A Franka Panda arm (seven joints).
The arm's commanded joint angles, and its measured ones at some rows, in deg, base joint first. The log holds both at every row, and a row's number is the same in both.
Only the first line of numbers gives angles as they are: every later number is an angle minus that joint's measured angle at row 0.
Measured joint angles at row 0:
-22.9, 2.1, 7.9, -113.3, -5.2, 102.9, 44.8
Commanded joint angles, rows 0 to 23:
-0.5, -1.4, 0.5, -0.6, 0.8, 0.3, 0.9
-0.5, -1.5, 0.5, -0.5, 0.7, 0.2, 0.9
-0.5, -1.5, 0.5, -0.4, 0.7, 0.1, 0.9
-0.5, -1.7, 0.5, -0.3, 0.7, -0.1, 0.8
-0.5, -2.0, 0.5, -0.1, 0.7, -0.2, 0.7
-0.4, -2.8, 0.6, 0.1, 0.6, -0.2, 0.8
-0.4, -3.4, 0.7, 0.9, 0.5, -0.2, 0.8
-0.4, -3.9, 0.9, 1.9, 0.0, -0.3, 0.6
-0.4, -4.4, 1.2, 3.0, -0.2, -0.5, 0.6
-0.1, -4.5, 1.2, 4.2, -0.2, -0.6, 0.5
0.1, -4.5, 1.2, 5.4, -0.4, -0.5, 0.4
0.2, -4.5, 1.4, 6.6, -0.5, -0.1, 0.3
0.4, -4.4, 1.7, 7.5, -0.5, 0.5, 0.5
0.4, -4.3, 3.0, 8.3, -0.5, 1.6, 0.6
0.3, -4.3, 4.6, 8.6, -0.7, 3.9, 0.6
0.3, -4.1, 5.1, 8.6, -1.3, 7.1, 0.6
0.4, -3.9, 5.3, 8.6, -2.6, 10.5, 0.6
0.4, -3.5, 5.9, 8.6, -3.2, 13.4, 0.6
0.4, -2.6, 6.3, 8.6, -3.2, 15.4, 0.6
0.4, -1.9, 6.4, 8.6, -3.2, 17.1, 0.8
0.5, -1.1, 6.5, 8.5, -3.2, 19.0, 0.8
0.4, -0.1, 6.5, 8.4, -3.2, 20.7, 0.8
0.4, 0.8, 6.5, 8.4, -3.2, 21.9, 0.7
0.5, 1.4, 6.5, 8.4, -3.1, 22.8, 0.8
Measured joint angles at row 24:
0.8, -1.1, 6.0, 7.9, -2.1, 19.5, 0.0
